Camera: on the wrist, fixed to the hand. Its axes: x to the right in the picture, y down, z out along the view.
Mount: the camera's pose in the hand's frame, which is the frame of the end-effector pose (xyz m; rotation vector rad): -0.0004 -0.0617 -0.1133 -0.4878 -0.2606 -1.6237
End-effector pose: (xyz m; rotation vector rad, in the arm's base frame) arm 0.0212 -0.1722 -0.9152 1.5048 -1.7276 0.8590
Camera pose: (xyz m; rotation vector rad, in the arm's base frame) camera 0.0904 -0.0847 -0.8504 1.9729 -0.3145 -0.5714
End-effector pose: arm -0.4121 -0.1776 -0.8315 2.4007 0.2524 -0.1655
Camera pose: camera -0.4208 -0.0568 -0.7870 1.1508 1.7780 -0.9641
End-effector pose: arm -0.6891 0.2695 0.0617 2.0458 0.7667 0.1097
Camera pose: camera -0.7596 0.3763 0.0781 0.5380 1.7449 -0.7776
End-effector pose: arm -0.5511 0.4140 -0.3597 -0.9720 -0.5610 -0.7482
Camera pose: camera -0.5885 0.2922 -0.3798 -0.9155 -1.4687 -2.2869
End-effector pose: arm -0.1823 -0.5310 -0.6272 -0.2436 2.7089 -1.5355
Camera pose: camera -0.1846 -0.4656 -0.5160 1.9752 -1.6665 0.3587
